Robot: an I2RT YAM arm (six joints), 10 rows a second.
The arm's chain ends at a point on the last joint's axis. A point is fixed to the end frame.
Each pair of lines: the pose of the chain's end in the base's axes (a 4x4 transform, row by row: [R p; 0 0 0 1], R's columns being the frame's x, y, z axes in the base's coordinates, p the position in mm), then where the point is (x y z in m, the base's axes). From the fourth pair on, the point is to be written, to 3 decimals.
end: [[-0.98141, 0.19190, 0.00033, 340.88], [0.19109, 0.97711, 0.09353, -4.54], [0.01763, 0.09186, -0.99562, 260.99], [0, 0, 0, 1]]
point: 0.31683 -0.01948 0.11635
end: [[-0.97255, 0.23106, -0.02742, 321.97], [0.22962, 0.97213, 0.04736, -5.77], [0.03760, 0.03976, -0.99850, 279.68], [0, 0, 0, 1]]
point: 0.29285 -0.02643 0.13669
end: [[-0.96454, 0.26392, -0.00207, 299.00], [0.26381, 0.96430, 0.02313, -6.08], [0.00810, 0.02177, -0.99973, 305.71], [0, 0, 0, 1]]
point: 0.27257 -0.02932 0.16259
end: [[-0.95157, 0.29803, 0.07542, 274.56], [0.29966, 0.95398, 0.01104, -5.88], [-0.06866, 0.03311, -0.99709, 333.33], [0, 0, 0, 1]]
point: 0.258 -0.030 0.189
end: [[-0.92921, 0.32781, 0.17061, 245.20], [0.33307, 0.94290, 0.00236, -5.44], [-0.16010, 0.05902, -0.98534, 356.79], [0, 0, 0, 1]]
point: 0.242 -0.030 0.211
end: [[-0.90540, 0.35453, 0.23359, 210.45], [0.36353, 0.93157, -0.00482, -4.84], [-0.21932, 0.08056, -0.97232, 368.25], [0, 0, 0, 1]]
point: 0.216 -0.029 0.223
